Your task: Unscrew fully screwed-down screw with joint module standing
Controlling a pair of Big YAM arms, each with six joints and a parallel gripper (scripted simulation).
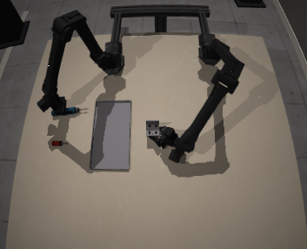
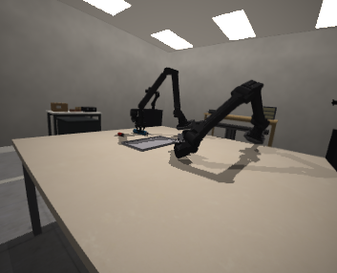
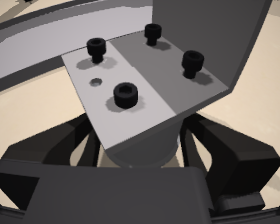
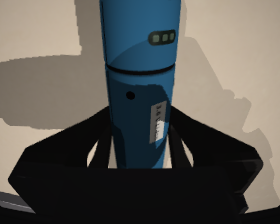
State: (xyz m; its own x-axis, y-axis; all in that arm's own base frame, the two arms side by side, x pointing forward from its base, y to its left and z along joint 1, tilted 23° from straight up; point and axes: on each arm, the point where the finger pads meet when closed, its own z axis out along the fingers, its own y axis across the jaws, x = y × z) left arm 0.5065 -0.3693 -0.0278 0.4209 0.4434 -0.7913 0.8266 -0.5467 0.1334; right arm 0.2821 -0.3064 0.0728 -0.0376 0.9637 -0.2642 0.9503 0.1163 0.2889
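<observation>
Now: left hand 1 cm below the joint module. Round my left hand: grey bracket (5 cm above); then flat grey tray (3 cm behind, 24 cm to the right, 2 cm below); then red-handled tool (55 cm to the right, 1 cm below).
</observation>
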